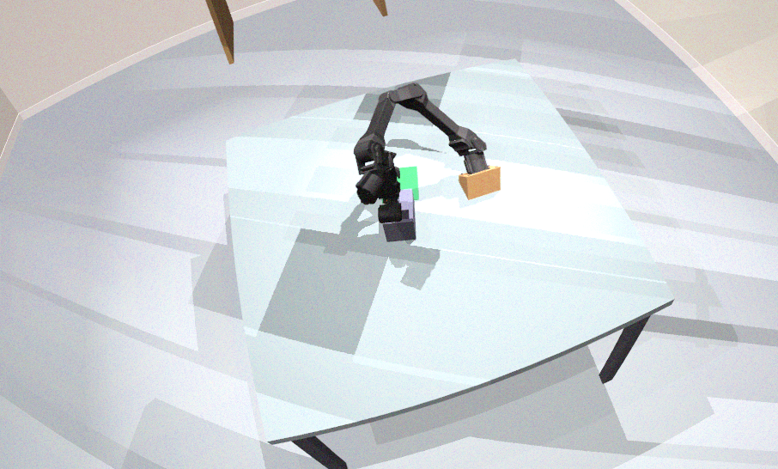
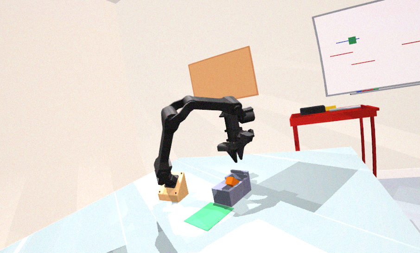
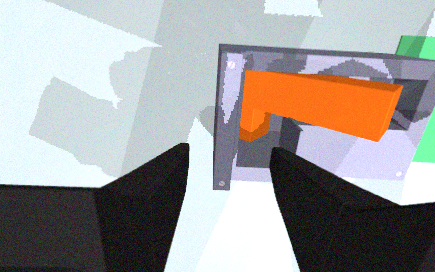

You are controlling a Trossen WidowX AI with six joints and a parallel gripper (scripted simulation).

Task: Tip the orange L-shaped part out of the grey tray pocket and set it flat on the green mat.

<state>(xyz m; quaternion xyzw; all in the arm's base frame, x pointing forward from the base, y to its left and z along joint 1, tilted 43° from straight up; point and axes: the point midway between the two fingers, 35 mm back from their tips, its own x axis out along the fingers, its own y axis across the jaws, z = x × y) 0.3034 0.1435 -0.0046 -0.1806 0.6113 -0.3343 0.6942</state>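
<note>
My gripper tip is now 90 mm above the orange L-shaped part, 40 mm to the left of it and 20 mm past it. Round my gripper tip: green mat 220 mm to the right, 150 mm below, 60 mm behind.
</note>
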